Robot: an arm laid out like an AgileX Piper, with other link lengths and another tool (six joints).
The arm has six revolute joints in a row. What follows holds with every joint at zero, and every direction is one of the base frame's.
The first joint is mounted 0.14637 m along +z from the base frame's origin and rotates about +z.
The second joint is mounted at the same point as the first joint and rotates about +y.
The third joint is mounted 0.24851 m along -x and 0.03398 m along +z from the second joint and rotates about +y.
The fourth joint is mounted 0.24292 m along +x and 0.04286 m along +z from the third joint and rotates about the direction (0.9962, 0, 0.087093).
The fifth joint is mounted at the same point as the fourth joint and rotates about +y.
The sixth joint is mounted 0.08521 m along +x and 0.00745 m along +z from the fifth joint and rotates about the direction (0.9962, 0, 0.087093).
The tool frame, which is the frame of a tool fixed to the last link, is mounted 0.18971 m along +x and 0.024 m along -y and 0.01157 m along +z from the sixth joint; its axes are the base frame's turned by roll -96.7, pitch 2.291 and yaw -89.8 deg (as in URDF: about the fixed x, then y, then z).
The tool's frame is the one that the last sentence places.
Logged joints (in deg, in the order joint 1, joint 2, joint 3, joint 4, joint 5, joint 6), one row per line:
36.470 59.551 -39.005 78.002 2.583 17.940
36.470 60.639 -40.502 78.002 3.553 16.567
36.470 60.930 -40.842 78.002 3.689 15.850
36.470 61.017 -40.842 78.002 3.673 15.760
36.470 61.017 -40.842 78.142 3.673 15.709
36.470 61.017 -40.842 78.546 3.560 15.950
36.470 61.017 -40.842 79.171 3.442 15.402
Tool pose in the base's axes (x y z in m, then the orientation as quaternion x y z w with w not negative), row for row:
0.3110 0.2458 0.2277 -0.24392 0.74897 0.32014 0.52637
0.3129 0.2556 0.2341 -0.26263 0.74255 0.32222 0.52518
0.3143 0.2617 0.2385 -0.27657 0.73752 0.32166 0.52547
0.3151 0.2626 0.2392 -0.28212 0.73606 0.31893 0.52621
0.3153 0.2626 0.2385 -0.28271 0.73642 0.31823 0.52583
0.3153 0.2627 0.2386 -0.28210 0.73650 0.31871 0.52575
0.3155 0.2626 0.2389 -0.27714 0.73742 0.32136 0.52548
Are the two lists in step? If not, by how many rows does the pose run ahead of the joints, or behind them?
The pose runs 1 row behind the joints: the pose in row i belongs to the joints in row i - 1.
